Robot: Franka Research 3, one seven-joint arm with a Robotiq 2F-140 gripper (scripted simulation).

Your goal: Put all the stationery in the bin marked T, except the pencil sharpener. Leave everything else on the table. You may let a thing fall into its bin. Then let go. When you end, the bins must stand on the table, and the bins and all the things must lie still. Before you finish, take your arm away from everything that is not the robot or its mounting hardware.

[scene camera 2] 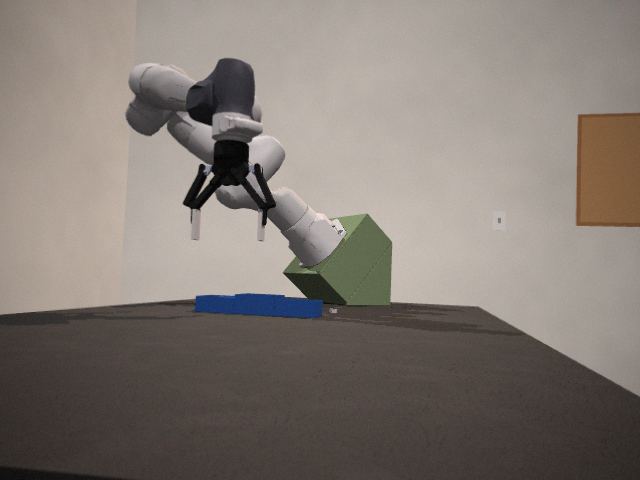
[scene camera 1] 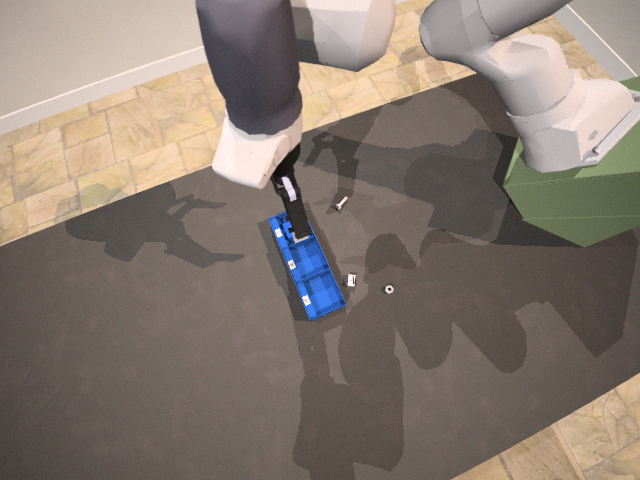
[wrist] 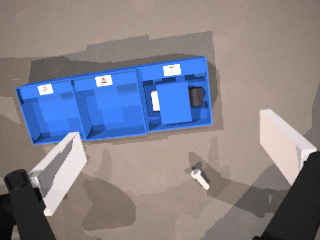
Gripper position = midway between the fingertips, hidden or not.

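You'd find my gripper (scene camera 2: 227, 240), and the gripper (scene camera 1: 287, 206) shows again. There's also the gripper (wrist: 168, 137) together with a flat blue block (wrist: 173, 97).
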